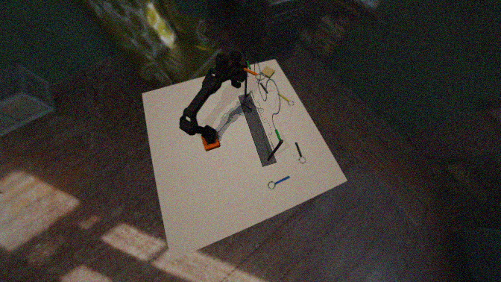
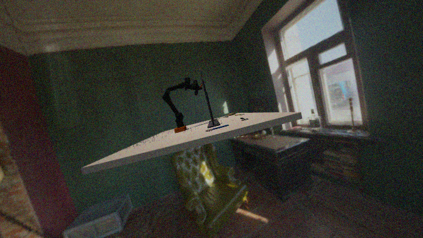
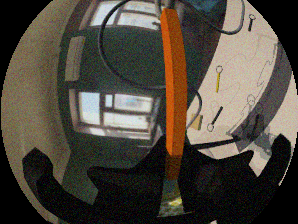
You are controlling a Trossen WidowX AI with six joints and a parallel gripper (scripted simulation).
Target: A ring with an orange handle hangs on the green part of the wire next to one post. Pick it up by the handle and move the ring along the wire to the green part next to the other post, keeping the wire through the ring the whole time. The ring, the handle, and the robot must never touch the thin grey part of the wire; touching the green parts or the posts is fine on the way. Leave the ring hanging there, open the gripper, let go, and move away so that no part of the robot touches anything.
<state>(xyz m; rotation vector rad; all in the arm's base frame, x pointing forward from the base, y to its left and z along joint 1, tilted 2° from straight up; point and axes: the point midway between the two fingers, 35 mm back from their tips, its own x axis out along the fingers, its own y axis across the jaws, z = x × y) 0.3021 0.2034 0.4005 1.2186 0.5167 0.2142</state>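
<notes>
Now: gripper tip 10 mm short of the ring with orange handle, 90 mm to the left of it and 30 mm below it. The rest, counted from my gripper tip: yellow-handled ring 390 mm ahead, 10 mm to the right, 440 mm below; tan block 330 mm ahead, 330 mm to the left, 430 mm below; black-handled ring 290 mm ahead, 510 mm to the right, 440 mm below.
</notes>
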